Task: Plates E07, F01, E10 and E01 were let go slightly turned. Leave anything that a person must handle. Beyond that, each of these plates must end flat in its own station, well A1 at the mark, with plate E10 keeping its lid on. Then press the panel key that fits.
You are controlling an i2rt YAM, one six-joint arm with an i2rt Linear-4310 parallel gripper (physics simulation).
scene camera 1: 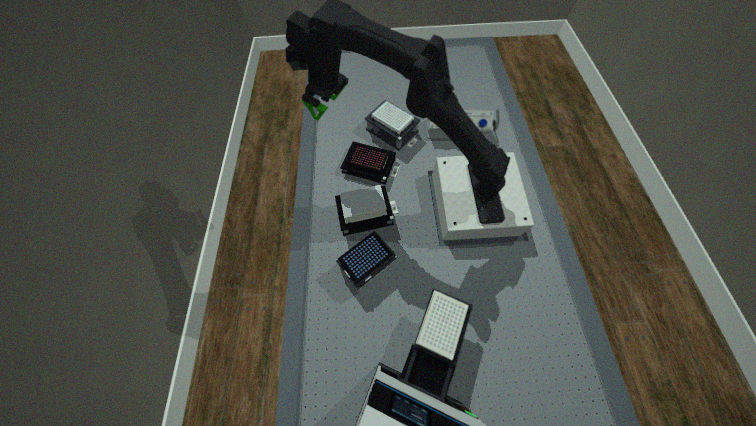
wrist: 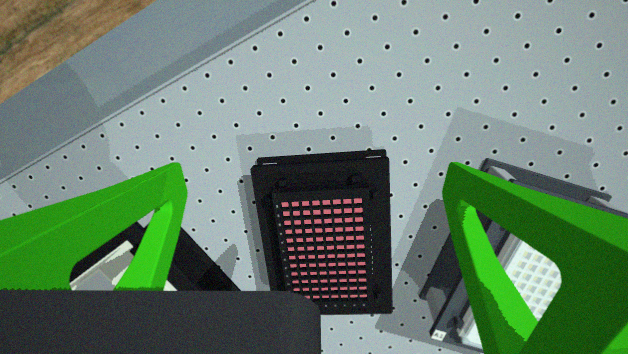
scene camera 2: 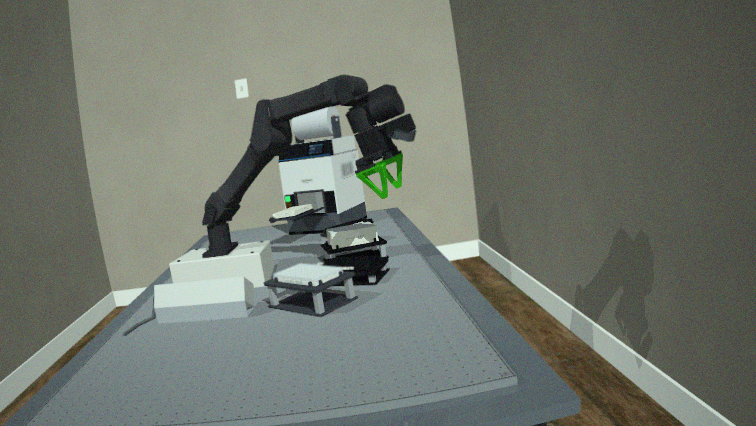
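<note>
My gripper (scene camera 1: 325, 105) (scene camera 2: 391, 191) (wrist: 314, 177) is open and empty, high above the stations. Below it, a black plate with pink wells (scene camera 1: 368, 157) (wrist: 325, 250) lies on a black station; any slight turn is hard to judge. A white plate (scene camera 1: 392, 116) (scene camera 2: 309, 274) (wrist: 532, 270) lies on the grey station beside it, partly behind a finger in the wrist view. A tall pale plate with a smooth top (scene camera 1: 365, 206) (scene camera 2: 351, 235) sits on the station on the other side. A dark plate with blue wells (scene camera 1: 366, 256) lies further along. Plate labels are unreadable.
A white-welled plate (scene camera 1: 444, 325) (scene camera 2: 293, 211) lies on the extended tray of the white instrument (scene camera 2: 307, 179). The key panel (scene camera 2: 201, 296) stands near the white arm base (scene camera 1: 452, 206); its blue key (scene camera 1: 482, 122) shows, and the arm covers other parts of it.
</note>
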